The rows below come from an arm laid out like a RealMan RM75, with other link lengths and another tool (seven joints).
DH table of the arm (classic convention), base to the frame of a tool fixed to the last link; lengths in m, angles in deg. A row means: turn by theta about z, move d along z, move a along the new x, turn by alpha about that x. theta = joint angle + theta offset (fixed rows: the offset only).
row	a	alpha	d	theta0
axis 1	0	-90	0.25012	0
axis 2	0	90	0	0
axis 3	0	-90	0.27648	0
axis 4	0	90	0	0
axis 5	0	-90	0.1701	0
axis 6	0	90	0	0
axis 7	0.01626	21.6	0.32	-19.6
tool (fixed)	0	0	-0.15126	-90
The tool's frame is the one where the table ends.
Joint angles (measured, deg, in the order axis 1, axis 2, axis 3, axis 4, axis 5, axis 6, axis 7), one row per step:
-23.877, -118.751, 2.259, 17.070, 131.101, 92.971, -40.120
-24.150, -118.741, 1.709, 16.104, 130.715, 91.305, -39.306
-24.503, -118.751, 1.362, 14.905, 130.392, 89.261, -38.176
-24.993, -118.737, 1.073, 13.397, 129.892, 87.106, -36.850
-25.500, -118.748, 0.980, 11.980, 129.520, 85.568, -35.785
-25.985, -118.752, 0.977, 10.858, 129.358, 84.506, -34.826
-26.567, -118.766, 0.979, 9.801, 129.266, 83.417, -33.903
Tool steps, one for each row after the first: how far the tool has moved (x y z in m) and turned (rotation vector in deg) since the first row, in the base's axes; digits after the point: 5 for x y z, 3 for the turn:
-0.00068, 0.00478, -0.00237, 0.997, 0.398, 0.767
-0.00134, 0.00952, -0.00644, 1.820, 1.122, 1.425
-0.00099, 0.01478, -0.01088, 2.668, 1.745, 1.938
0.00095, 0.01837, -0.01500, 3.047, 1.983, 2.039
0.00318, 0.02068, -0.01856, 3.197, 2.227, 1.774
0.00571, 0.02325, -0.02228, 3.280, 2.554, 1.424

